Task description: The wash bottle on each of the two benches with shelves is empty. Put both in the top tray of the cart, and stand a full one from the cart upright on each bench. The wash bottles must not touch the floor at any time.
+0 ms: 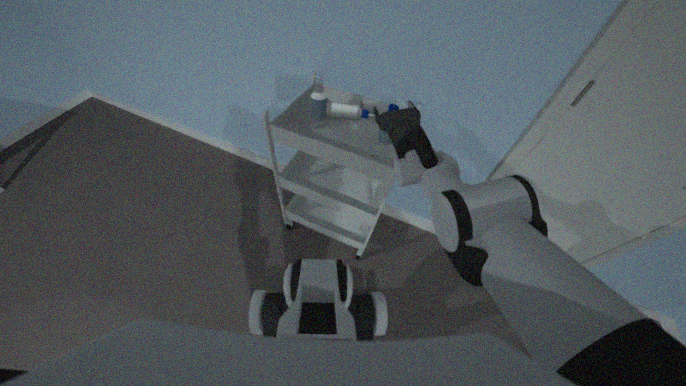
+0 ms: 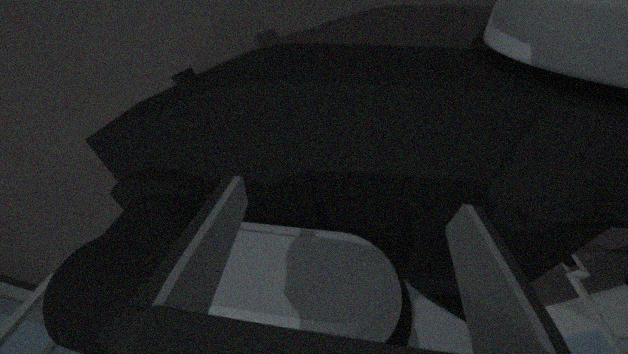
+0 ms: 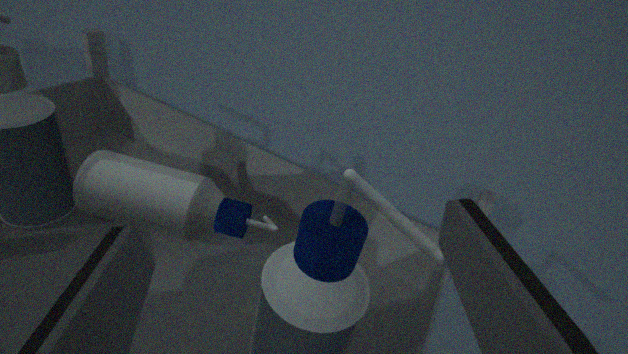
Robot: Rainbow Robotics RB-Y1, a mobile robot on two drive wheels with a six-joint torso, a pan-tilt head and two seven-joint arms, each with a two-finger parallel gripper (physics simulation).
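Frame: origin at the robot's base, x ahead, y left, z up, level; metres.
Seen in the pictures: left gripper, fingertip midpoint: [image 2: 347, 203]; right gripper, fingertip midpoint: [image 1: 392, 105] [image 3: 294, 233].
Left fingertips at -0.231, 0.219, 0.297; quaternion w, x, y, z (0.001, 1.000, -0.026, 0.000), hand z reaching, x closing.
A point is followed by its place in that frame, as x, y, z.
The cart [image 1: 332, 143] {0.474, -0.030, 0.663} [image 3: 165, 112] {0.738, -0.045, 0.723} stands ahead. On its top tray, a white wash bottle [image 1: 344, 110] {0.609, -0.071, 0.713} [image 3: 140, 192] {0.610, -0.076, 0.714} with a blue cap lies on its side. A dark-bodied bottle with a white shoulder [image 1: 319, 106] [image 3: 32, 170] stands upright at its left. Another upright wash bottle [image 1: 393, 107] {0.507, -0.218, 0.808} [image 3: 332, 242] {0.500, -0.220, 0.807}, blue-capped with a dark body, stands near the tray's right end. My right gripper [image 1: 394, 106] {0.476, -0.202, 0.832} [image 3: 294, 233] {0.476, -0.202, 0.832} is open above the tray; this bottle's cap shows between its fingers, ungripped. My left gripper [image 2: 347, 203] {-0.231, 0.219, 0.297} is open and empty near my own body. The benches do not show.
The cart has two lower shelves [image 1: 327, 195] {0.443, -0.025, 0.398} [image 1: 325, 225] {0.442, -0.024, 0.133}. A blue-grey wall [image 1: 200, 60] {1.110, 0.717, 0.704} rises behind it. A pale panel with a dark handle [image 1: 583, 93] {0.406, -0.773, 1.030} is at the right. Brown floor [image 1: 150, 225] {0.445, 1.084, 0.001} lies left of the cart, and my wheeled base [image 1: 318, 300] is in front of it.
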